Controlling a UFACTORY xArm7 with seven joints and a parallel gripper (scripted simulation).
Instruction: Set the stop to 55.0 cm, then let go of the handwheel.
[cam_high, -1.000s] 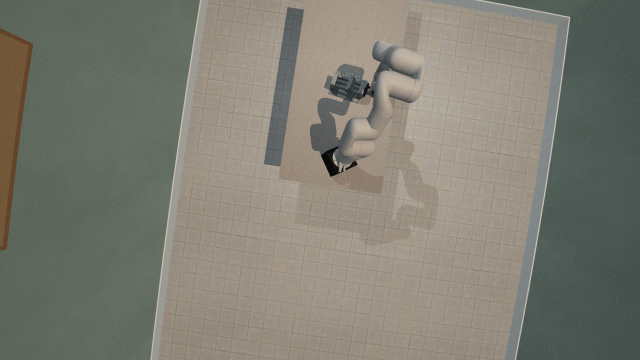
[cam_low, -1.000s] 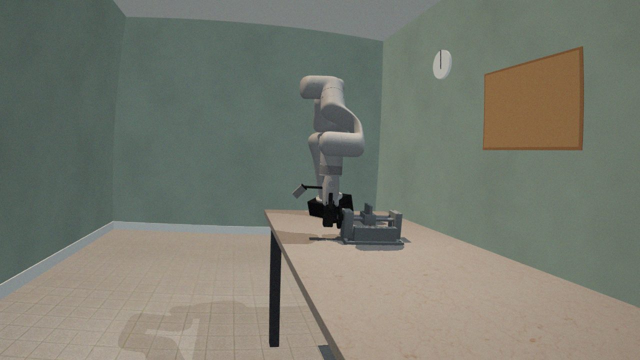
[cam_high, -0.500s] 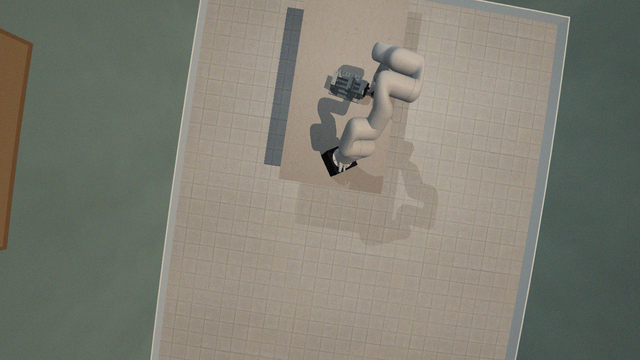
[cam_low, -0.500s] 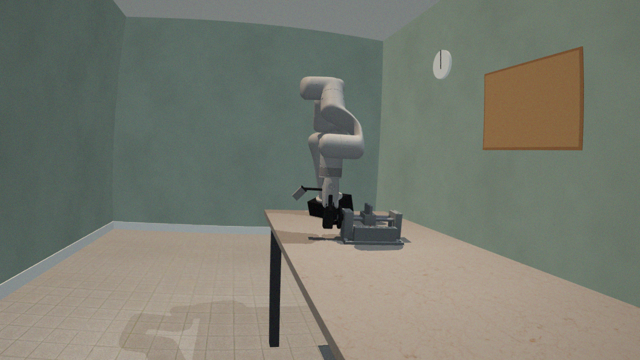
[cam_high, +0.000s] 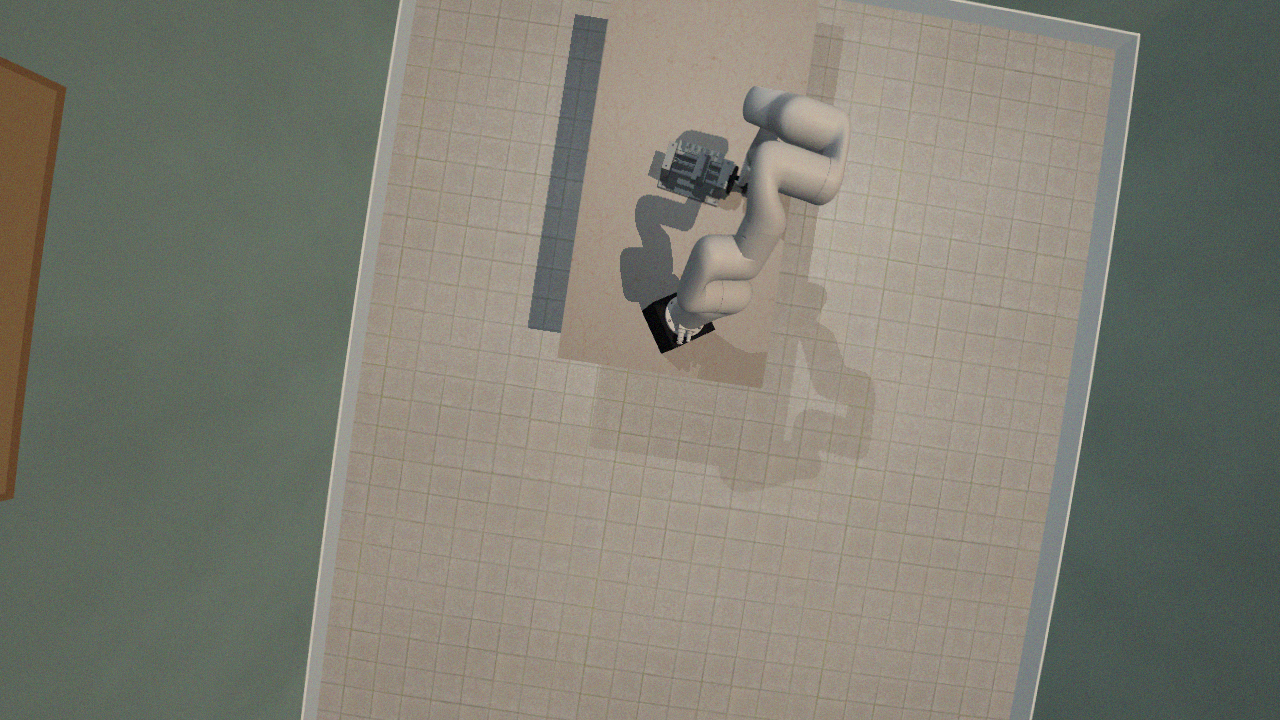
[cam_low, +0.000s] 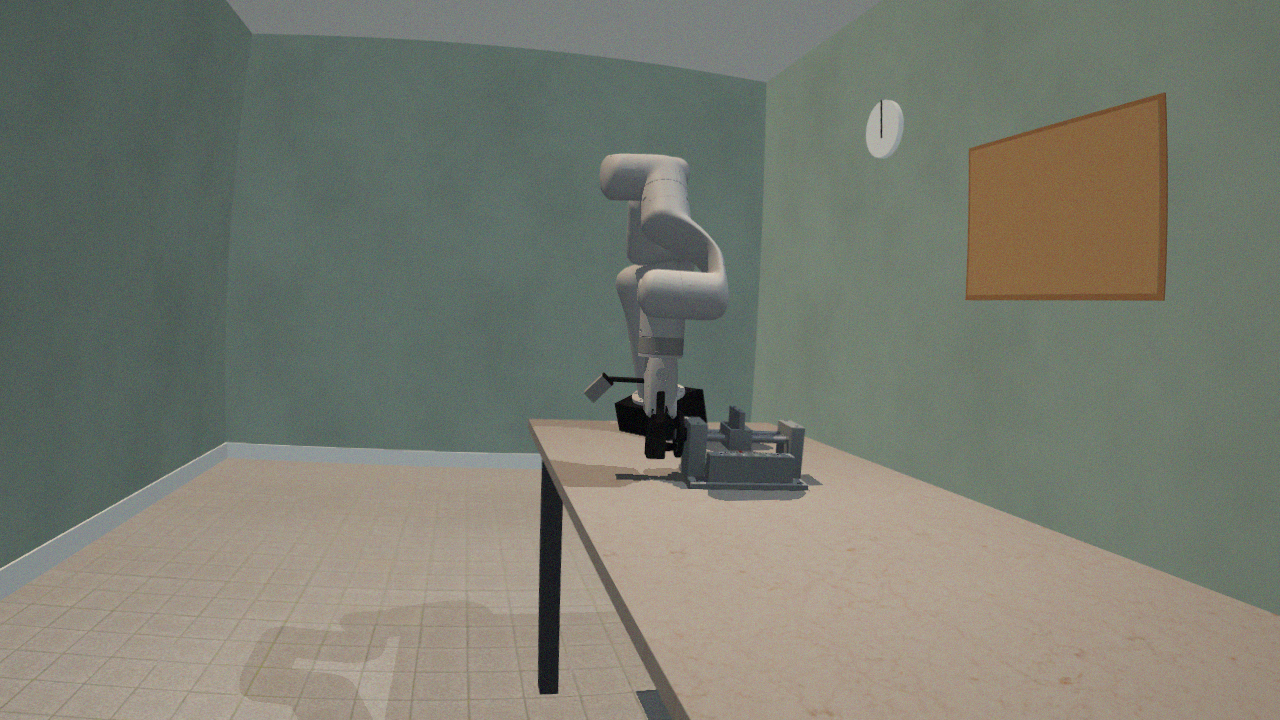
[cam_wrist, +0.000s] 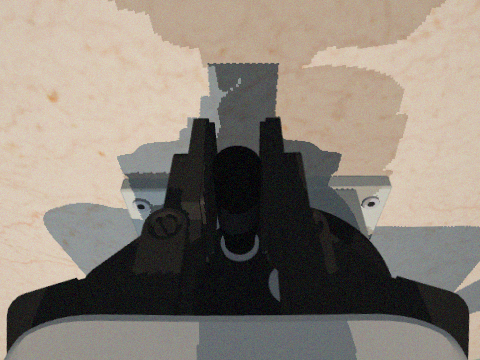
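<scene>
The crank handle lies 1 cm to the left of my hand. Round my hand: black handwheel: 3 cm to the left; then stop block: 1 cm ahead, 14 cm to the left, 3 cm above.
</scene>
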